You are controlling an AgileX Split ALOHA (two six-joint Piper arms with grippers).
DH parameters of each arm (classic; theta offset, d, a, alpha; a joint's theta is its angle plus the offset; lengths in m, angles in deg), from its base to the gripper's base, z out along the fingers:
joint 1: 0 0.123 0 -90
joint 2: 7.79 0 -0.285 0
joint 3: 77.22 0 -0.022 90
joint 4: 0 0.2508 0 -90
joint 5: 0 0 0.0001 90
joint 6: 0 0.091 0 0
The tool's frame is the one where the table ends.
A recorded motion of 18 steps. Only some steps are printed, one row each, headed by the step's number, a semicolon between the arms.
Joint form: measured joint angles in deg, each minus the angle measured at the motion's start. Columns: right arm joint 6, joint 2, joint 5, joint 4, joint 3, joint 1; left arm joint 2, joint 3, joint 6, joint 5, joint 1, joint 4.
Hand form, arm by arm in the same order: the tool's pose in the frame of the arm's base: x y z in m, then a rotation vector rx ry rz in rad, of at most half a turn. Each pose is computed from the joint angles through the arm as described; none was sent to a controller.
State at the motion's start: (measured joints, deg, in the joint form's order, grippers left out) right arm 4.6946 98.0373 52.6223 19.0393 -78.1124 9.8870; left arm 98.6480 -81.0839 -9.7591 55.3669 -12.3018 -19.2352
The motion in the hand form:
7: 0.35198 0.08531 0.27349 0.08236 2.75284 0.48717; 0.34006 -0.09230 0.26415 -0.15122 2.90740 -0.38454
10: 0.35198 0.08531 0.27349 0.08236 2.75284 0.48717; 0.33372 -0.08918 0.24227 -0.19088 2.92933 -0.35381
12: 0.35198 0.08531 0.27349 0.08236 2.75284 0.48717; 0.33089 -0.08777 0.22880 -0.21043 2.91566 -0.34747
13: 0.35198 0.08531 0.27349 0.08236 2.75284 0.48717; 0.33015 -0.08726 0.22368 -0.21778 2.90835 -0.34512
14: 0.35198 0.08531 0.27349 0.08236 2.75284 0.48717; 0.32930 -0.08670 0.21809 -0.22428 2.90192 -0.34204
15: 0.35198 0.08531 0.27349 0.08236 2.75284 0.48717; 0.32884 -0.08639 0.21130 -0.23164 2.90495 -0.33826
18: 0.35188 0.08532 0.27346 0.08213 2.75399 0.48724; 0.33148 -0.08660 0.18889 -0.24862 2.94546 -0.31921
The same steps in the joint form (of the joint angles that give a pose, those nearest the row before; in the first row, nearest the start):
7: 0.00 0.00 0.00 0.00 0.00 0.00; 0.00 3.01 -3.34 4.20 0.00 6.19
10: 0.00 0.00 0.00 0.00 0.00 0.00; 0.00 7.92 -4.33 0.62 0.00 6.97
12: 0.00 0.00 0.00 0.00 0.00 0.00; 0.00 11.16 -4.45 -3.32 0.00 6.97
13: 0.00 0.00 0.00 0.00 0.00 0.00; 0.07 12.32 -4.49 -4.93 0.00 6.97
14: 0.00 0.00 0.00 0.00 0.00 0.00; 0.20 13.53 -4.49 -6.60 0.00 6.97
15: 0.00 0.00 0.00 0.00 0.00 0.00; 0.66 14.54 -4.49 -7.86 0.00 6.91
18: 0.00 0.00 0.07 0.00 0.00 0.00; 3.64 15.76 -4.49 -9.63 0.00 6.86

